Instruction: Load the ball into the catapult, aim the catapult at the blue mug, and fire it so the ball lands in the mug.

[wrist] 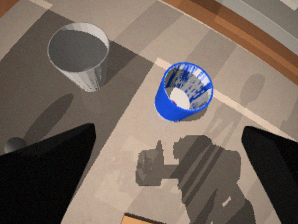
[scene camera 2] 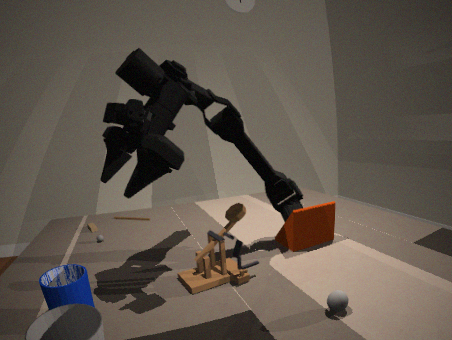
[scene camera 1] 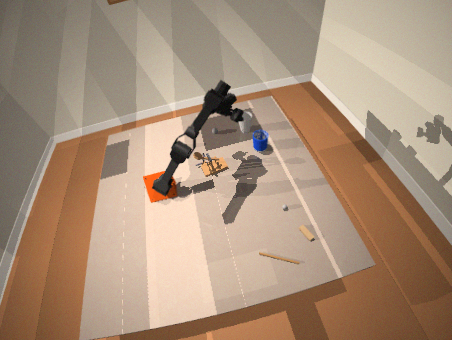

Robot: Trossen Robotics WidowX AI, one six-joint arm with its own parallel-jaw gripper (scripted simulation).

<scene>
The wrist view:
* my gripper: 169,132
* grey mug: 80,50
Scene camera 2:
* my gripper: 113,189
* blue mug: 68,284
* wooden catapult: 204,277
</scene>
